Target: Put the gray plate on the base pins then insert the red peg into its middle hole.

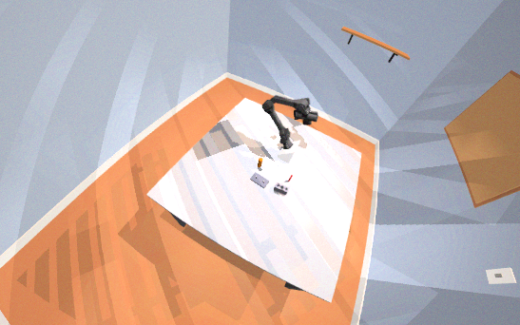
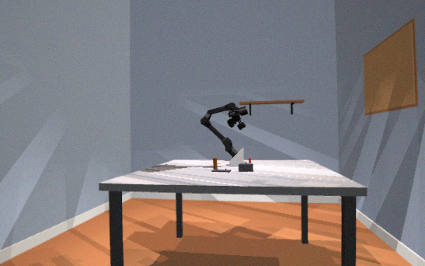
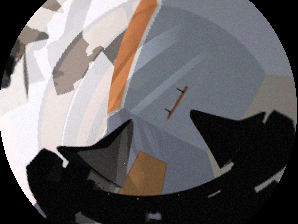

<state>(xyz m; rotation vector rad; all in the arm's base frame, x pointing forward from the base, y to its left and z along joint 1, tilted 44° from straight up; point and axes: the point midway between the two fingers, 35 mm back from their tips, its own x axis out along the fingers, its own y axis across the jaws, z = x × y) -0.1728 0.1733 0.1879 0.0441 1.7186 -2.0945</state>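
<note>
Right now the gray plate is 50 cm ahead of my gripper tip, 31 cm below it and 15 cm to the left of it. From my gripper tip the other things lie so: red peg 39 cm ahead, 31 cm below, 15 cm to the left; then base 52 cm ahead, 34 cm below, 1 cm to the right; then orange peg 42 cm ahead, 31 cm below, 9 cm to the right.
</note>
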